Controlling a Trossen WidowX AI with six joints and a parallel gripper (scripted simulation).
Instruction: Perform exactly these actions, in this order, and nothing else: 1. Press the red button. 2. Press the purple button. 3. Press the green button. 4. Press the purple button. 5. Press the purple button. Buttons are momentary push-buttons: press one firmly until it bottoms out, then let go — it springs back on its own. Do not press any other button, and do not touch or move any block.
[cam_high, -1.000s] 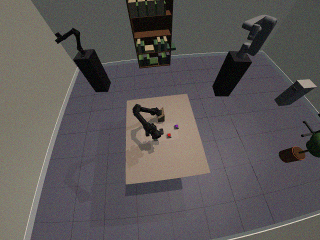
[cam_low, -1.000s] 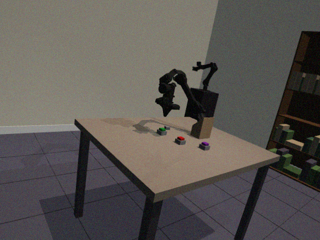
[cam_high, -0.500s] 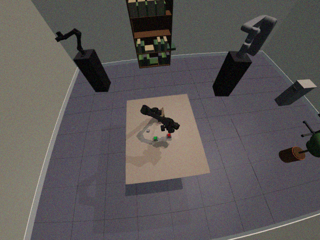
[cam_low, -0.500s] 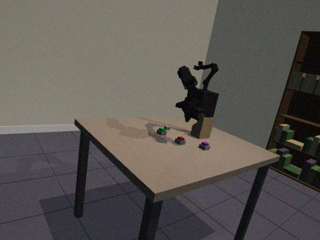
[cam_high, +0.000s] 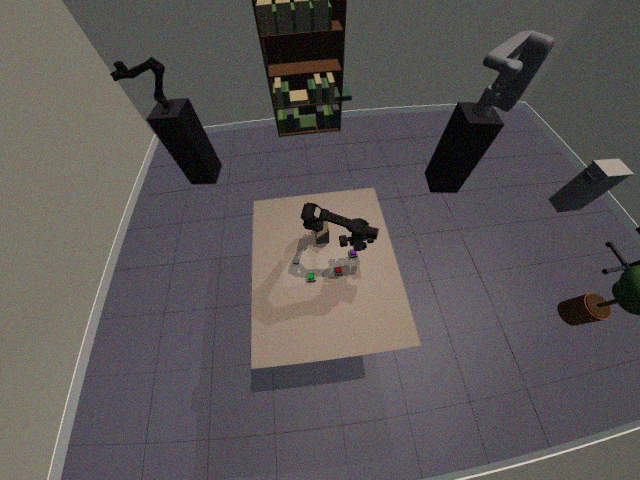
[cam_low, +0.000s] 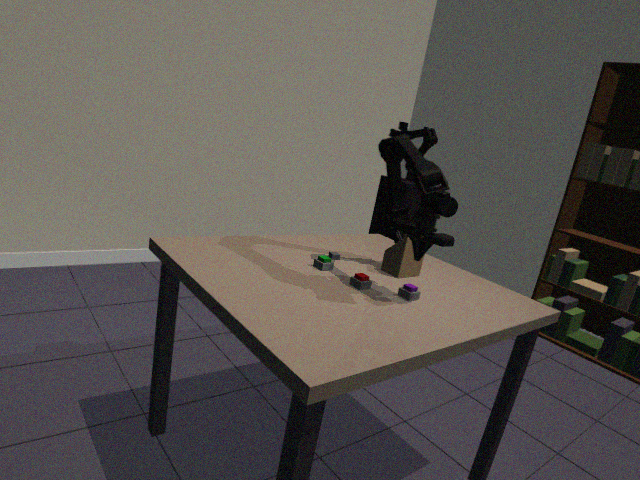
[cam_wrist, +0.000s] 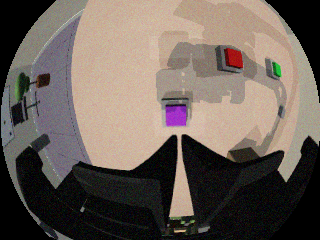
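Now: the purple button 90 mm below my gripper tip. Also, from my gripper tip: green button: 260 mm to the right, 150 mm ahead, 90 mm below; small grey block: 350 mm to the right, 110 mm below, 50 mm ahead; red button: 110 mm ahead, 100 mm to the right, 90 mm below.
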